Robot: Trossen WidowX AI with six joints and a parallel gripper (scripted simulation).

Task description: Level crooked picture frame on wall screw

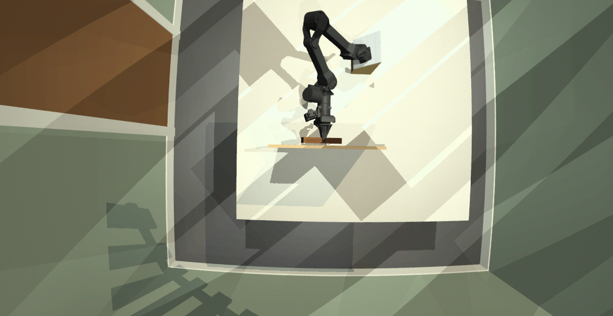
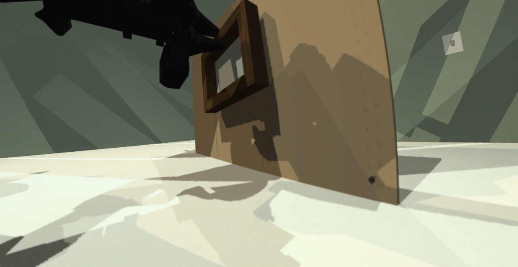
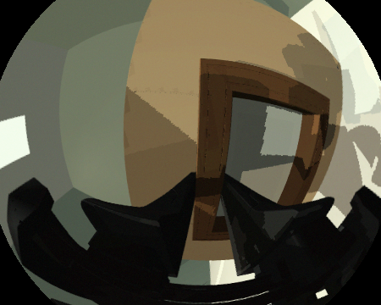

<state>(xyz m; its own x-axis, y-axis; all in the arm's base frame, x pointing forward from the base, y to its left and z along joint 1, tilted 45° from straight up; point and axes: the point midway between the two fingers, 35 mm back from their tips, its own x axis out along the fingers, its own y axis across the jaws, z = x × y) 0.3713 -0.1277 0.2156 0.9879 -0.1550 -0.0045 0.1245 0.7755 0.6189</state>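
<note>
The picture frame is 5 cm below my gripper tip and 1 cm to the right of it. Round my gripper tip: tan wall panel 7 cm below, 2 cm ahead, 1 cm to the left.
</note>
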